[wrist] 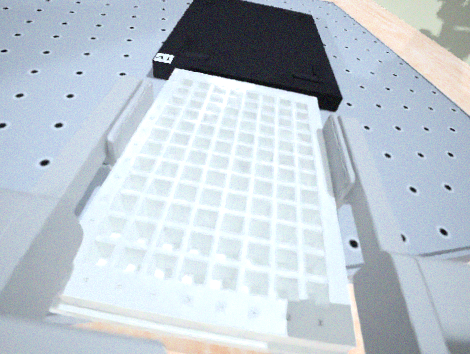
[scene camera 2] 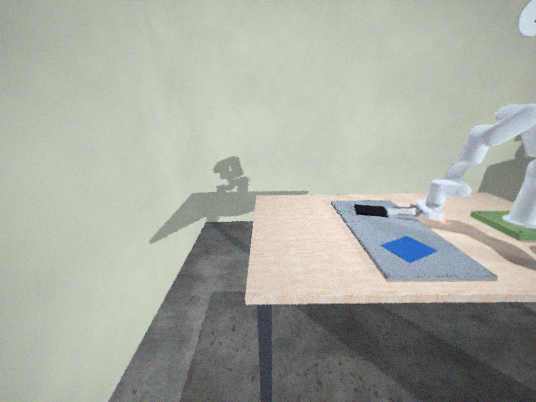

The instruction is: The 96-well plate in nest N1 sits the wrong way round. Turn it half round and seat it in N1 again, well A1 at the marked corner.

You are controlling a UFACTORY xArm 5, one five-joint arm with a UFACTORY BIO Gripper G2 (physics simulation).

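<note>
The white 96-well plate (wrist: 215, 195) (scene camera 2: 396, 212) is held between the two fingers of my gripper (wrist: 232, 137) (scene camera 2: 403, 212), which is shut on its long sides. A grey corner patch with a small dark character shows at the plate's near right. A black rectangular block (wrist: 250, 45) (scene camera 2: 370, 210), which looks like nest N1, lies beyond the plate's far short edge. It bears a small white label at its near left corner, too blurred to read. The plate's far edge meets or overlaps the block's near edge in the wrist view; the height between them cannot be told.
The block lies on a grey perforated board (scene camera 2: 395, 267) (wrist: 410, 170) on the wooden table (scene camera 2: 305, 250). A blue square (scene camera 2: 409, 249) lies nearer the board's front. The arm's green base plate (scene camera 2: 495, 222) is at the right.
</note>
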